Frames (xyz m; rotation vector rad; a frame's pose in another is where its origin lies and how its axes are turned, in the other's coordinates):
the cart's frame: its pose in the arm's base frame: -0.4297 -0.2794 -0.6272 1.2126 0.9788 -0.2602
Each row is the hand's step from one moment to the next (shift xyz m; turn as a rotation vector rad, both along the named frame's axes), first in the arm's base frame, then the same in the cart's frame.
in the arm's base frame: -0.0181 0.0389 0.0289 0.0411 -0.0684 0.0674
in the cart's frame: -0.0199 0.0223 -0.0422 -0.0479 0.0454 0.0810
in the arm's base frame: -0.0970 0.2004 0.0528 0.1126 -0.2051 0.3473
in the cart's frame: -0.0331 0.0484 -0.2212 -0.2582 0.2258 0.2403
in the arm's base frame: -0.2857 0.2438 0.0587 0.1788 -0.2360 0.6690
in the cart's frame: -0.1342 -0.0529 -0.3517 -0.4695 0.4705 0.3056
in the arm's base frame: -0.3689 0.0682 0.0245 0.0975 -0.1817 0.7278
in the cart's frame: -0.2127 -0.1957 -0.2404 -0.5439 0.4778 0.2194
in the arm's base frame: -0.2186 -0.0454 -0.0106 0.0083 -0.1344 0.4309
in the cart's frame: -0.1343 -0.1651 -0.0682 -0.3594 0.2409 0.1289
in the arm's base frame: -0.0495 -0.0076 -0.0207 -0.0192 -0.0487 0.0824
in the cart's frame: -0.0159 -0.0485 -0.0181 -0.0881 0.0240 0.0344
